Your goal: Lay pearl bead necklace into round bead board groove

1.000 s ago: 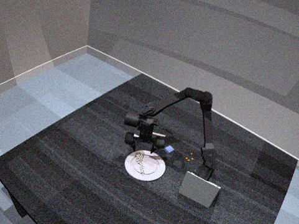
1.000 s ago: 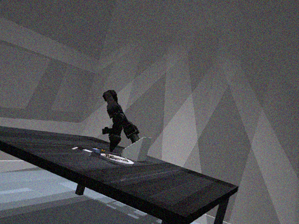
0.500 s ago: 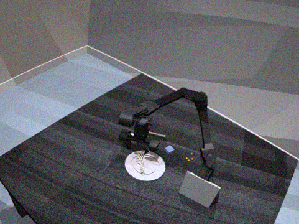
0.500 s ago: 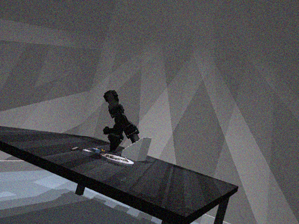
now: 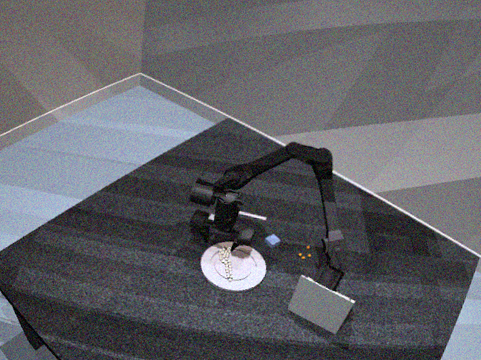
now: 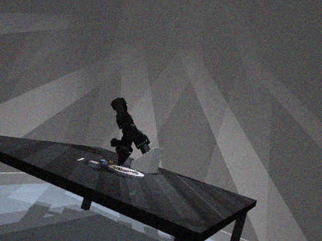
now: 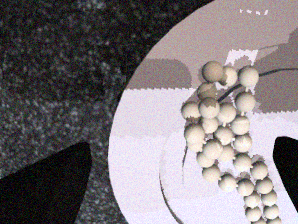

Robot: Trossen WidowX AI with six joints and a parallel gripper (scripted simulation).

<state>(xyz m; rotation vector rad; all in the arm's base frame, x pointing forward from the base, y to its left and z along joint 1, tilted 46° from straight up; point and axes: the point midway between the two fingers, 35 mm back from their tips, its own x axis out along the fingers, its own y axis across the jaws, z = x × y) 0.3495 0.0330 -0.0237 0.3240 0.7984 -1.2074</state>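
My gripper tip is 7 cm past the round white bead board, 3 cm above it and 1 cm to the right of it. From my gripper tip the other things lie so: small white block (10 cm ahead, 9 cm to the right, 3 cm below); small blue cube (17 cm to the right, 9 cm behind, 3 cm below); thin white stick (22 cm to the right, 5 cm ahead, 4 cm below).
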